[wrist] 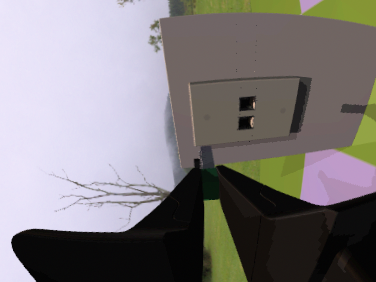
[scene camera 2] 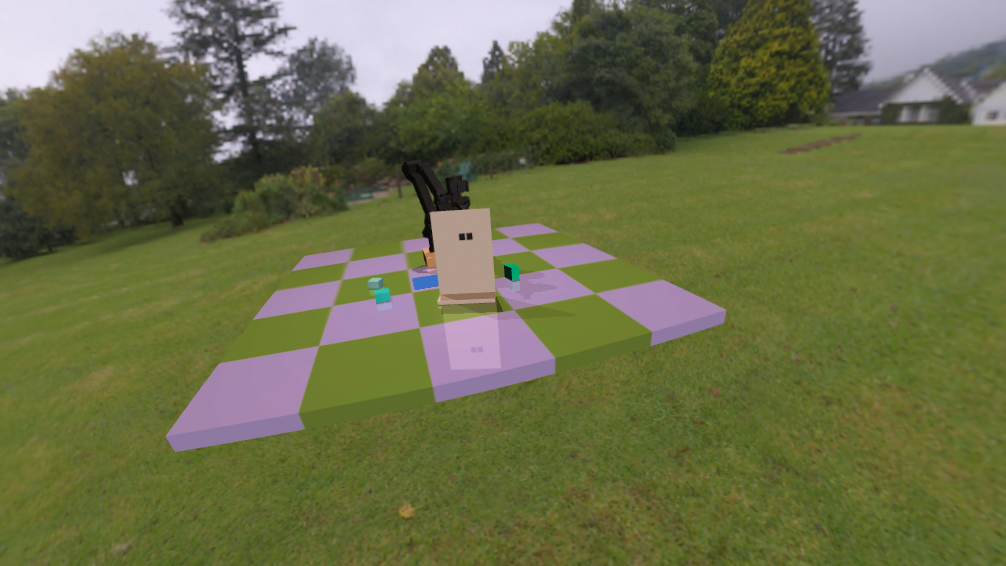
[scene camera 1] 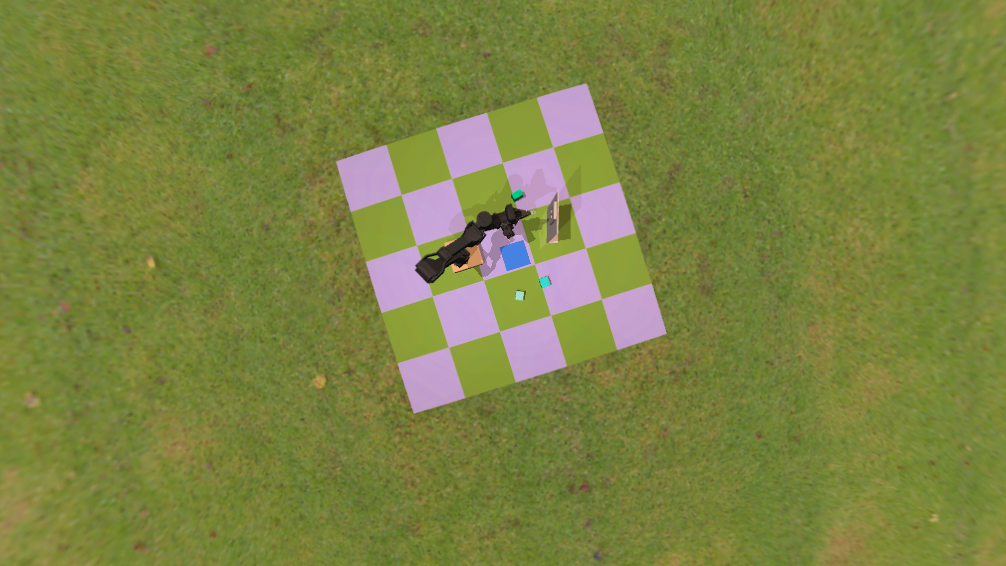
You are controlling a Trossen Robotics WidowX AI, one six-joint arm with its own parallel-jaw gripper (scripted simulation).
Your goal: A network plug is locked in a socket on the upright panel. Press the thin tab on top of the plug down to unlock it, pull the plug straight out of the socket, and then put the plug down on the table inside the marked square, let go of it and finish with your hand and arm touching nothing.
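A network plug [wrist: 211, 186] and a tan upright panel [scene camera 2: 462, 239] are visible, the panel [wrist: 252, 87] in the wrist view as well. Scene camera 2 does not show the plug, hidden by the panel. My gripper [scene camera 2: 464, 212] [wrist: 208, 174] appears in both of these views.
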